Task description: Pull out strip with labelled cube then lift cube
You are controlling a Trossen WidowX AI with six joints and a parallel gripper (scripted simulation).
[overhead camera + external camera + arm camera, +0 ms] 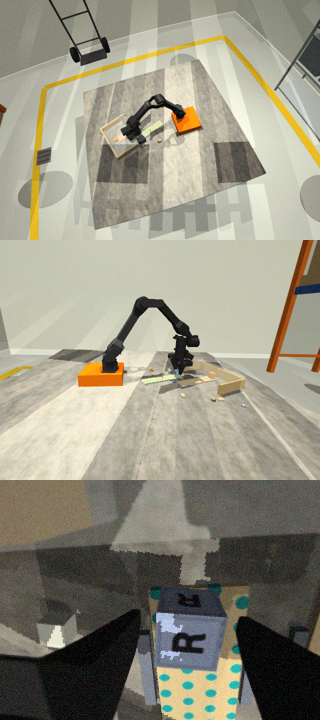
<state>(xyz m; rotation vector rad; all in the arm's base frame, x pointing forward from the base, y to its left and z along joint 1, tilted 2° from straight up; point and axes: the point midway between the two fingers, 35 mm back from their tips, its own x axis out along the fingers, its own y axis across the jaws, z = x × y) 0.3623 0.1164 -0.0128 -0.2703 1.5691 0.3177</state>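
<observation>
My gripper tip is now 5 cm past the white block, 7 cm to the right of it and 1 cm above it. Round my gripper tip: brown cube: 16 cm behind, 6 cm to the left, 1 cm below.
</observation>
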